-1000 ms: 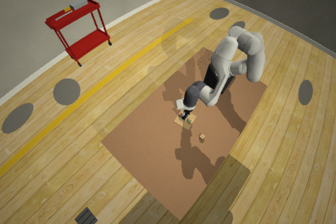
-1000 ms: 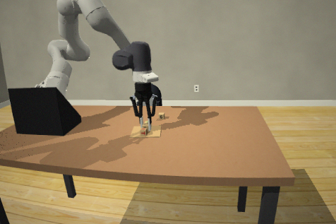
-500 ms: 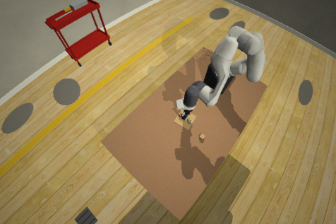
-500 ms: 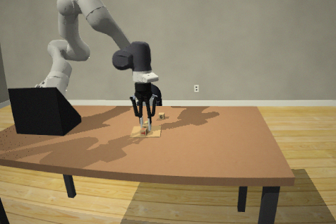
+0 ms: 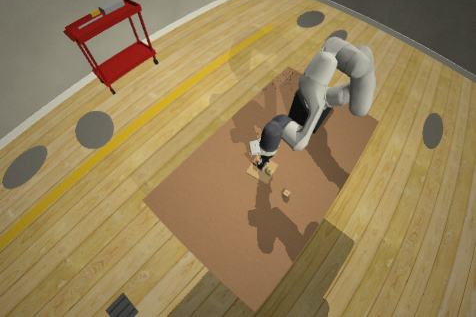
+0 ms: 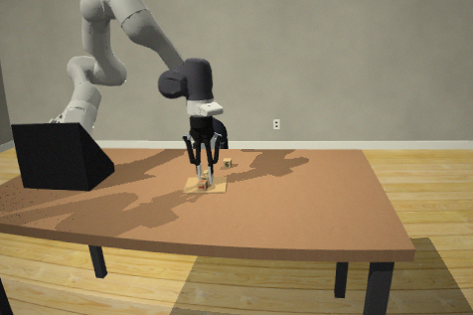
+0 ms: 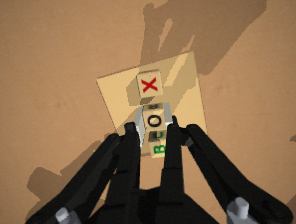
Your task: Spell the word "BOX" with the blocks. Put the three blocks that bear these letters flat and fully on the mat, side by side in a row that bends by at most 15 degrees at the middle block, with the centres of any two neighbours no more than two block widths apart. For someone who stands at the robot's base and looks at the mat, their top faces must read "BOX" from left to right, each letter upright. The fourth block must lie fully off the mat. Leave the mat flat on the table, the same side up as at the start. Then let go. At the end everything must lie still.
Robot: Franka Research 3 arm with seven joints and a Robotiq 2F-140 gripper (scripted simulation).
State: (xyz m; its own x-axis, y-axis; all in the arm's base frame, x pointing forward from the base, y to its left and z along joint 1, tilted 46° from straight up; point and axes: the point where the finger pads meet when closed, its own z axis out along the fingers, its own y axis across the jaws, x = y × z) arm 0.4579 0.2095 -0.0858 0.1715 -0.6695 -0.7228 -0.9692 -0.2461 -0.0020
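My gripper is now 20 mm above the O block. Also, from my hand: tan mat (40 mm below).
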